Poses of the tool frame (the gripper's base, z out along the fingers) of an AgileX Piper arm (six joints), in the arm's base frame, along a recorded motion.
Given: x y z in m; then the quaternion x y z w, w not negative.
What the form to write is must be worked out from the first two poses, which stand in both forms.
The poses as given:
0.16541, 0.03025, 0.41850, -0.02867, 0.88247, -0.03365, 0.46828
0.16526, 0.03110, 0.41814, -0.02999, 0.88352, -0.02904, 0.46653
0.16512, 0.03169, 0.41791, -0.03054, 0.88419, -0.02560, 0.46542
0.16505, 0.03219, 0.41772, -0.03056, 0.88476, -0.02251, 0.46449
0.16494, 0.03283, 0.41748, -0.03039, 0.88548, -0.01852, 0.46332
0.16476, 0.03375, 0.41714, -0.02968, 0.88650, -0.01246, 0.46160
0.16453, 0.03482, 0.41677, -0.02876, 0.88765, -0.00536, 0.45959
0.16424, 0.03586, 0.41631, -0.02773, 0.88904, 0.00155, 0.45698
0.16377, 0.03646, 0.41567, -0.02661, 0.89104, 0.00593, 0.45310
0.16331, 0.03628, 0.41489, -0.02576, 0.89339, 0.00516, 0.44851
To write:
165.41, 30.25, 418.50, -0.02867, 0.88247, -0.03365, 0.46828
165.26, 31.10, 418.14, -0.02999, 0.88352, -0.02904, 0.46653
165.12, 31.69, 417.91, -0.03054, 0.88419, -0.02560, 0.46542
165.05, 32.19, 417.72, -0.03056, 0.88476, -0.02251, 0.46449
164.94, 32.83, 417.48, -0.03039, 0.88548, -0.01852, 0.46332
164.76, 33.75, 417.14, -0.02968, 0.88650, -0.01246, 0.46160
164.53, 34.82, 416.77, -0.02876, 0.88765, -0.00536, 0.45959
164.24, 35.86, 416.31, -0.02773, 0.88904, 0.00155, 0.45698
163.77, 36.46, 415.67, -0.02661, 0.89104, 0.00593, 0.45310
163.31, 36.28, 414.89, -0.02576, 0.89339, 0.00516, 0.44851

